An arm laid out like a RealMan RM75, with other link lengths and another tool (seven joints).
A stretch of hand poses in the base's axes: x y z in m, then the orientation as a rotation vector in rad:
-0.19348, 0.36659, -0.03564, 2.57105, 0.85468, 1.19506
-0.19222, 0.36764, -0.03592, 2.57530, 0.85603, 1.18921
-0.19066, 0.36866, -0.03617, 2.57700, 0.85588, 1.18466
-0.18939, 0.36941, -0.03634, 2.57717, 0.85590, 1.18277
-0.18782, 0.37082, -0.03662, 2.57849, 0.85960, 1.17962
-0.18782, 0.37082, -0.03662, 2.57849, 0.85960, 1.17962
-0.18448, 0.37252, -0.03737, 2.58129, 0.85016, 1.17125
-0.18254, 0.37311, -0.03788, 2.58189, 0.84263, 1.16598
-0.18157, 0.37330, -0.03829, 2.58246, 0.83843, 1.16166
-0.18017, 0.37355, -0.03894, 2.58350, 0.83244, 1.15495
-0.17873, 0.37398, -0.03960, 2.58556, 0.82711, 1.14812
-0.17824, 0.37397, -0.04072, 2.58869, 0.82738, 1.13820
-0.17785, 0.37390, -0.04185, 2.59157, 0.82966, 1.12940
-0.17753, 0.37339, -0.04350, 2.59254, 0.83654, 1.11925
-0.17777, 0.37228, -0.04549, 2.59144, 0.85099, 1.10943
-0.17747, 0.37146, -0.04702, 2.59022, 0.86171, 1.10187
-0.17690, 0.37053, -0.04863, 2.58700, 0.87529, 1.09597
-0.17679, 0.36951, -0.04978, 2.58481, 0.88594, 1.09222
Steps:
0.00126, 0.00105, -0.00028, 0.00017, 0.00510, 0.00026
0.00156, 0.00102, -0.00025, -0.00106, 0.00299, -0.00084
0.00127, 0.00075, -0.00017, -0.00085, 0.00098, -0.00036
0.00157, 0.00141, -0.00028, -0.00073, 0.00267, 0.00207
0.00000, 0.00000, 0.00000, 0.00000, 0.00000, 0.00000
0.00334, 0.00170, -0.00075, -0.00189, 0.00408, -0.00790
0.00194, 0.00059, -0.00051, -0.00202, 0.00178, -0.00623
0.00097, 0.00019, -0.00041, -0.00164, 0.00178, -0.00373
0.00140, 0.00025, -0.00065, -0.00243, 0.00293, -0.00540
0.00144, 0.00043, -0.00066, -0.00169, 0.00360, -0.00484
0.00049, -0.00001, -0.00112, -0.00258, 0.00642, -0.00145
0.00039, -0.00007, -0.00113, -0.00224, 0.00604, 0.00015
0.00032, -0.00051, -0.00165, -0.00452, 0.00643, 0.00283
-0.00024, -0.00111, -0.00199, -0.00609, 0.00635, 0.00792
0.00030, -0.00082, -0.00153, -0.00492, 0.00467, 0.00580
0.00057, -0.00093, -0.00161, -0.00564, 0.00331, 0.00792
0.00011, -0.00102, -0.00115, -0.00367, 0.00235, 0.00644

